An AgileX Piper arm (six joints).
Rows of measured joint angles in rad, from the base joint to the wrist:
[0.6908, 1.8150, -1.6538, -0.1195, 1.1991, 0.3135]
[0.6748, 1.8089, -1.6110, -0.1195, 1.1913, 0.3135]
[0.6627, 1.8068, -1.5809, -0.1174, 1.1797, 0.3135]
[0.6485, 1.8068, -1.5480, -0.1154, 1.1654, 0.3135]
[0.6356, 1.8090, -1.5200, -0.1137, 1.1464, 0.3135]
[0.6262, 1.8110, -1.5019, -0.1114, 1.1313, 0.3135]
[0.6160, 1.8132, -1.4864, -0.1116, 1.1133, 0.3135]
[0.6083, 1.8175, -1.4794, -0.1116, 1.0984, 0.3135]
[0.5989, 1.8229, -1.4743, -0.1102, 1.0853, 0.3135]
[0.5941, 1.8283, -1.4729, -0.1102, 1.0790, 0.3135]
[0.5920, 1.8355, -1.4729, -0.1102, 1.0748, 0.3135]
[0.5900, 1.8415, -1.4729, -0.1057, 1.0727, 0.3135]
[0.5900, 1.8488, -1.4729, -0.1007, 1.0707, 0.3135]
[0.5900, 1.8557, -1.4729, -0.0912, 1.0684, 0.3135]
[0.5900, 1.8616, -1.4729, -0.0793, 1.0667, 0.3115]
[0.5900, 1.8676, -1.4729, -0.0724, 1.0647, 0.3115]
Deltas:
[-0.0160, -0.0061, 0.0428, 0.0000, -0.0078, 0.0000]
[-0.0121, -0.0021, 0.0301, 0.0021, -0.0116, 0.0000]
[-0.0142, 0.0000, 0.0329, 0.0020, -0.0143, 0.0000]
[-0.0129, 0.0022, 0.0280, 0.0017, -0.0190, 0.0000]
[-0.0094, 0.0020, 0.0181, 0.0023, -0.0151, 0.0000]
[-0.0102, 0.0022, 0.0155, -0.0002, -0.0180, 0.0000]
[-0.0077, 0.0043, 0.0070, 0.0000, -0.0149, 0.0000]
[-0.0094, 0.0054, 0.0051, 0.0014, -0.0131, 0.0000]
[-0.0048, 0.0054, 0.0014, 0.0000, -0.0063, 0.0000]
[-0.0021, 0.0072, 0.0000, 0.0000, -0.0042, 0.0000]
[-0.0020, 0.0060, 0.0000, 0.0045, -0.0021, 0.0000]
[0.0000, 0.0073, 0.0000, 0.0050, -0.0020, 0.0000]
[0.0000, 0.0069, 0.0000, 0.0095, -0.0023, 0.0000]
[0.0000, 0.0059, 0.0000, 0.0119, -0.0017, -0.0020]
[0.0000, 0.0060, 0.0000, 0.0069, -0.0020, 0.0000]

